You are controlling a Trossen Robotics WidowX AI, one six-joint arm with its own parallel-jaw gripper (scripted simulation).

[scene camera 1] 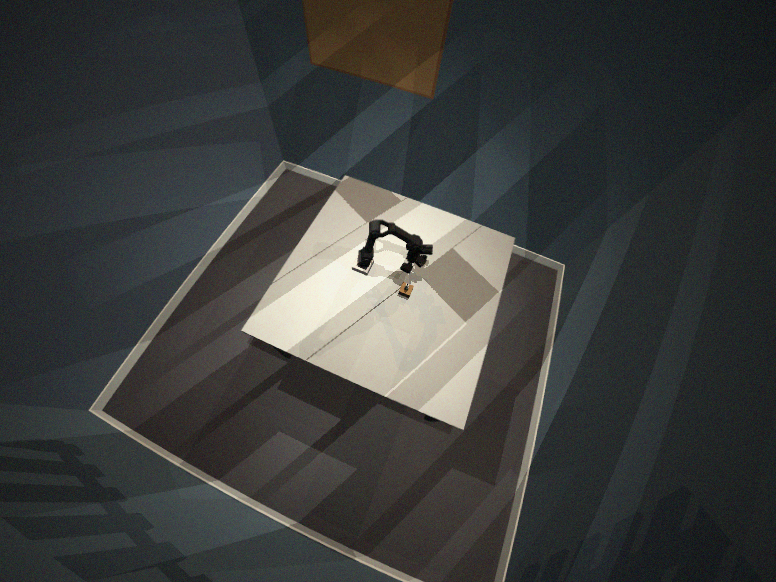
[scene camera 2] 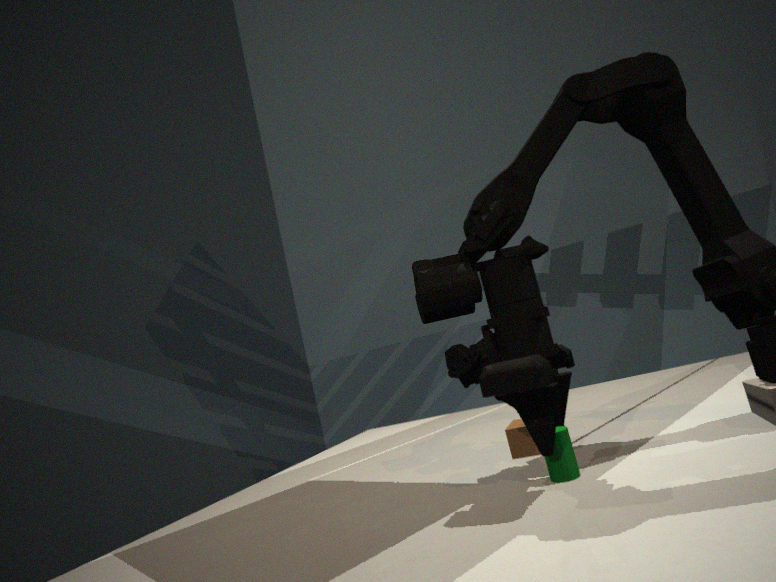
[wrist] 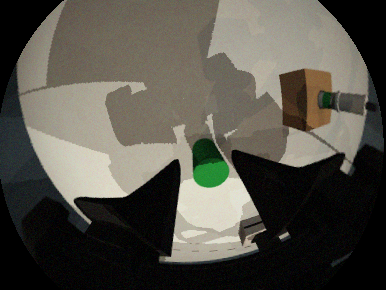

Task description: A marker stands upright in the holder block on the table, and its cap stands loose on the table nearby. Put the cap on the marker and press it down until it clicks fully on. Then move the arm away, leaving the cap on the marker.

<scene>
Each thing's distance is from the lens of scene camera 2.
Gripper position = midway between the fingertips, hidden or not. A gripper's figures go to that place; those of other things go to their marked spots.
my gripper (scene camera 2: 552,448): 0.57 m
green cap (scene camera 2: 562,465): 0.56 m
brown holder block (scene camera 2: 521,444): 0.70 m
The marked spots on the brown holder block and the green cap are 0.15 m apart.
</scene>
